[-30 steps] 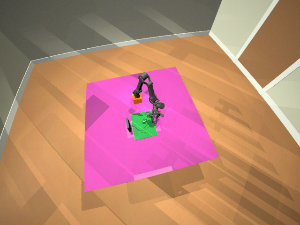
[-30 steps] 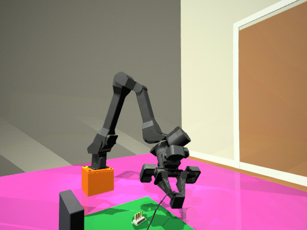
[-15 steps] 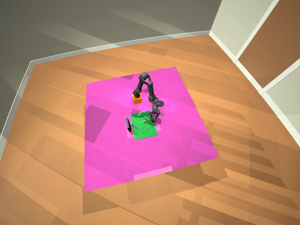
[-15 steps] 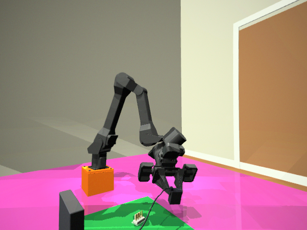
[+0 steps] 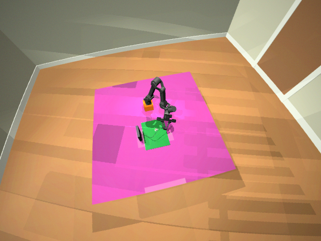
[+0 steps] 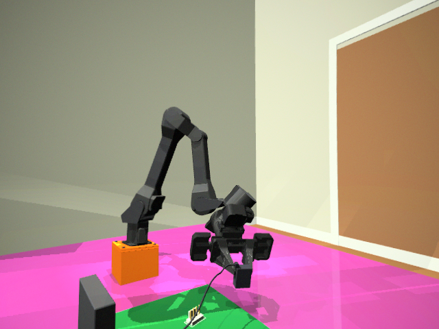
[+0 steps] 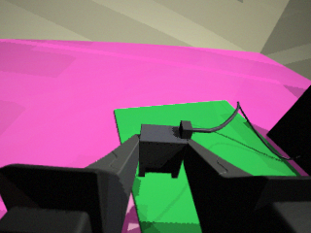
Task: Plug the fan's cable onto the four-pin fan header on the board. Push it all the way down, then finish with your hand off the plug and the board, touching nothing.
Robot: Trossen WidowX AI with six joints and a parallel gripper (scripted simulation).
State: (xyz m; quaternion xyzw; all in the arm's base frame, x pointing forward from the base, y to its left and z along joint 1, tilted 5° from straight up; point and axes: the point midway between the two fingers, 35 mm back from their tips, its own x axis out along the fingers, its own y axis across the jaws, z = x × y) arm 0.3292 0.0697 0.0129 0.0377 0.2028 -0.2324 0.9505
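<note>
Right now my gripper tip is 60 mm past the four-pin header, 80 mm to the left of it and 90 mm above it. The rest, counted from my gripper tip: fan plug (10 mm below); green board (30 mm behind, 100 mm to the right, 100 mm below); dark fan (60 mm behind, 250 mm to the right, 30 mm below).
</note>
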